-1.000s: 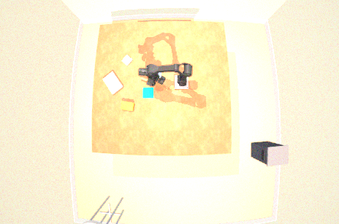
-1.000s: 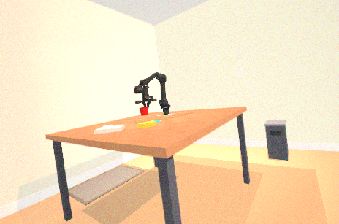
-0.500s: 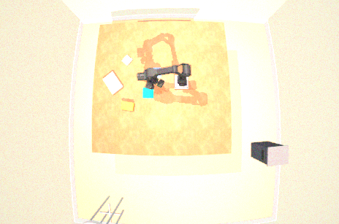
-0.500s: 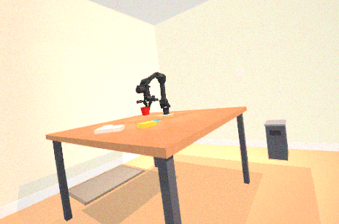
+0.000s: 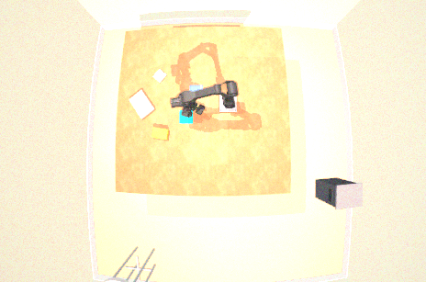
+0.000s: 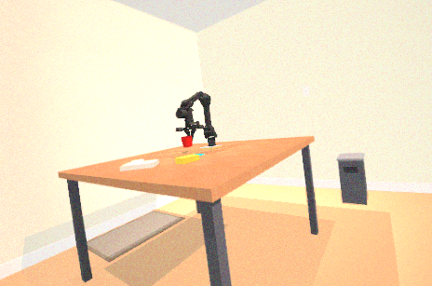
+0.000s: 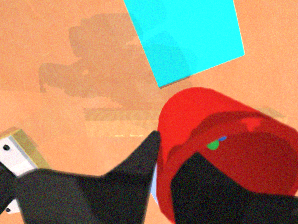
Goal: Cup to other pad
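The green marble lies 40 mm to the right of my gripper tip, 30 mm ahead of it and 20 mm below it. From my gripper tip the other things lie so: cyan pad: 100 mm below, 60 mm ahead, 50 mm to the left; pale blue pad: 130 mm to the right, 100 mm below, 30 mm behind; red cup: 20 mm to the right, 20 mm ahead.
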